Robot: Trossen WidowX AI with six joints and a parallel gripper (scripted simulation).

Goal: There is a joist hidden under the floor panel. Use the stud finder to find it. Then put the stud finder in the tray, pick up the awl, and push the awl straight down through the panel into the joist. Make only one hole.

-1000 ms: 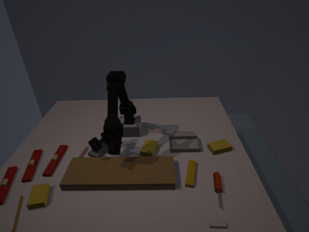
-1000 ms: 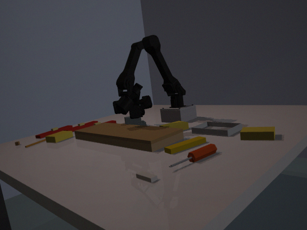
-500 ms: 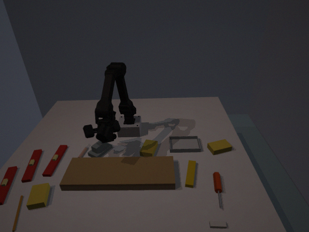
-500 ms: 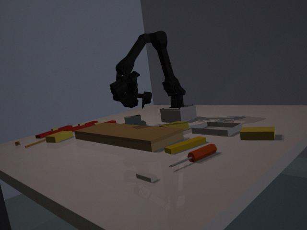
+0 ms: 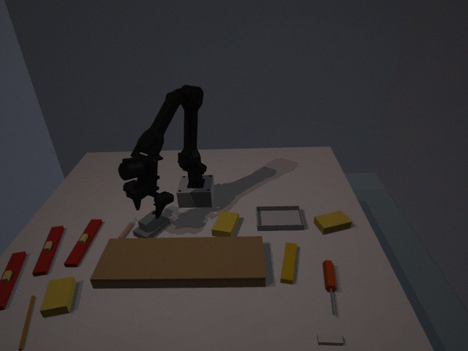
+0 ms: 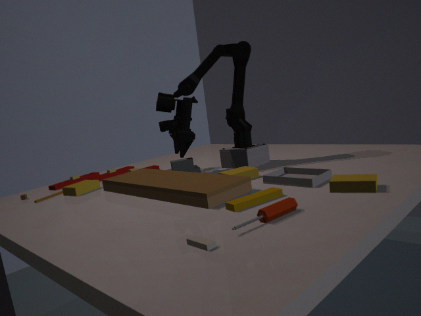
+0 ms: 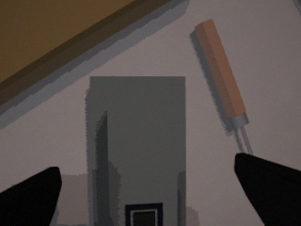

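My gripper tip is 2 cm past the stud finder, 1 cm to the right of it and 3 cm above it. The rest, counted from my gripper tip: thin stick (39 cm ahead, 24 cm to the right, 7 cm below); then awl (1 cm behind, 8 cm to the right, 7 cm below); then grey tray (6 cm behind, 47 cm to the left, 6 cm below).
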